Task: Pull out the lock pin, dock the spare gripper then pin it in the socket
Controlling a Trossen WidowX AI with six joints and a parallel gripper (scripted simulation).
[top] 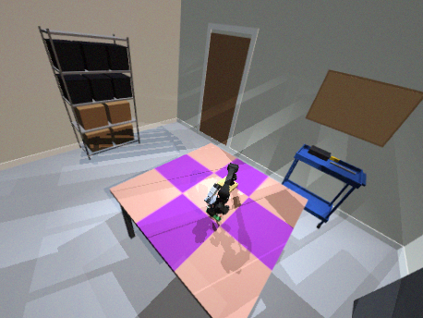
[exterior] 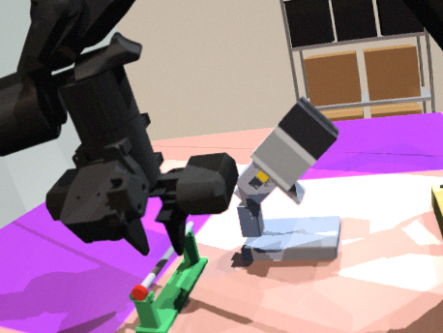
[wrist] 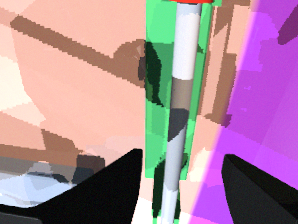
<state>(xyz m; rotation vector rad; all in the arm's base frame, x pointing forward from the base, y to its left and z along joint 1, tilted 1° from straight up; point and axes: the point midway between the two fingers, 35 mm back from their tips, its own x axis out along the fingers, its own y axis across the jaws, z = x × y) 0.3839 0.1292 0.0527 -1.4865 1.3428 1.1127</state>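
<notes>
The green cradle lies 10 mm behind my gripper tip, 10 mm to the left of it and 20 mm below it. Also, from my gripper tip: spare gripper 120 mm behind, 110 mm to the right, 70 mm above; then mount 90 mm behind, 110 mm to the right, 10 mm above.
</notes>
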